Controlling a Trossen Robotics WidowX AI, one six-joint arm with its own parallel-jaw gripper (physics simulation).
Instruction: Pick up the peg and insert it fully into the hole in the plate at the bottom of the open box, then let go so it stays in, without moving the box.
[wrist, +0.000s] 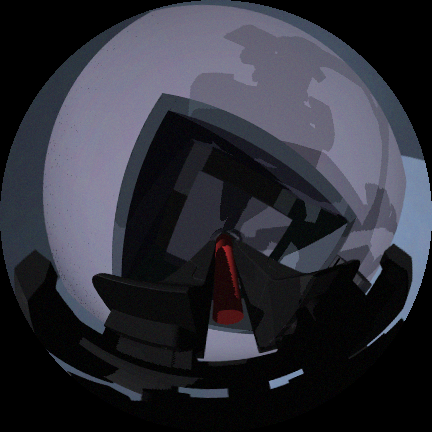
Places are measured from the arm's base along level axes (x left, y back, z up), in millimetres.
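Pixels of known places: gripper, fingertip midpoint: (223, 245).
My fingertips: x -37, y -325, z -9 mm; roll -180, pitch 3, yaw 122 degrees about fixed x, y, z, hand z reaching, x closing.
For each thing: its top centre in the pictures, then the offset to it from my fingertips. "spot": a spot on its surface instead. Level surfaces: height alone.
- red peg, middle of its top: (228, 318) dx +7, dy +5, dz +54 mm
- round hole, surface spot: (226, 232) spot: dx -4, dy +1, dz -17 mm
- plate, middle of its top: (225, 244) dx +5, dy +6, dz -16 mm
- box, surface spot: (129, 175) spot: dx -15, dy -72, dz +21 mm
- pale table top, its level: dz -77 mm
The red peg (227, 292) is held lengthwise between the fingers of my gripper (223, 245), which is shut on it. Its near end faces the camera at the lower middle of the wrist view. Its far end overlaps the near side of the round hole (226, 232) in the plate (195, 225) at the bottom of the open box. Whether the tip is inside the hole or above it cannot be told. The fingers hide part of the plate and the near part of the box (129, 175).
The box's grey walls rise around the plate, and their rim runs left, above and right of the fingers. The pale table top (85, 165) surrounds the box. The arm's shadow falls on the table at the upper right and partly into the box.
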